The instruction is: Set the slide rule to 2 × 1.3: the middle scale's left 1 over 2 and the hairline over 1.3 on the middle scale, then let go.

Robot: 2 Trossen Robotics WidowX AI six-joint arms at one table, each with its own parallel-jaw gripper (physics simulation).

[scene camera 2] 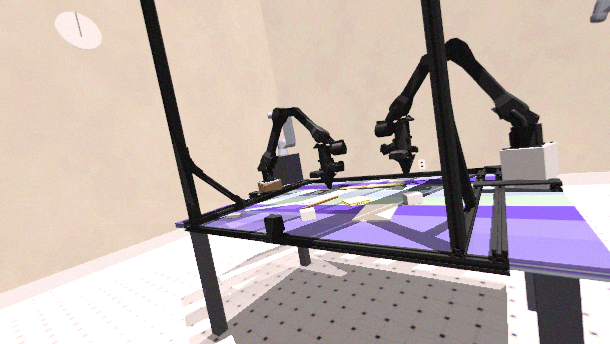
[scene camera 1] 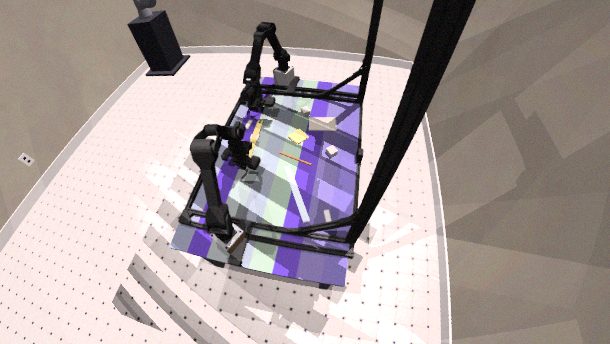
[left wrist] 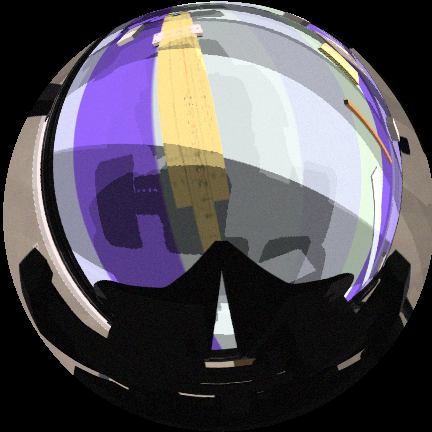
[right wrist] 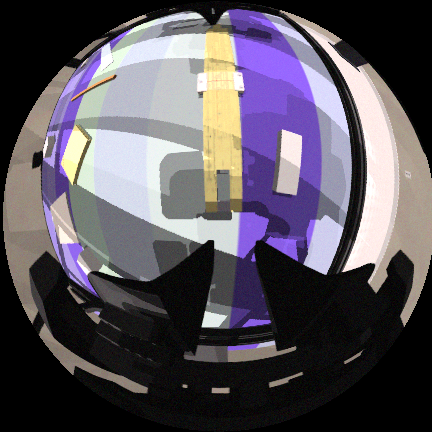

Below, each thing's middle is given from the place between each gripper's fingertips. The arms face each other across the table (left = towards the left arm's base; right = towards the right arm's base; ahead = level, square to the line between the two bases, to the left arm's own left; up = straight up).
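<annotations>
Clear cursor (right wrist: 214, 80): my right hand 1 cm past it, 4 cm above it, 15 cm to the right of it. From my right hand: slide (right wrist: 221, 122) 21 cm to the left, 1 cm behind, 4 cm below; yellow slide rule (left wrist: 208, 126) 19 cm to the left, 1 cm behind, 4 cm below; cream card (right wrist: 60, 211) 5 cm below, 35 cm behind.
Slide: my left hand 1 cm short of it, 15 cm to the left of it. From my left hand: yellow slide rule 1 cm ahead, 17 cm to the right; ruler (left wrist: 374, 175) 9 cm to the left, 27 cm behind; clear cursor 1 cm ahead, 21 cm to the right.
</annotations>
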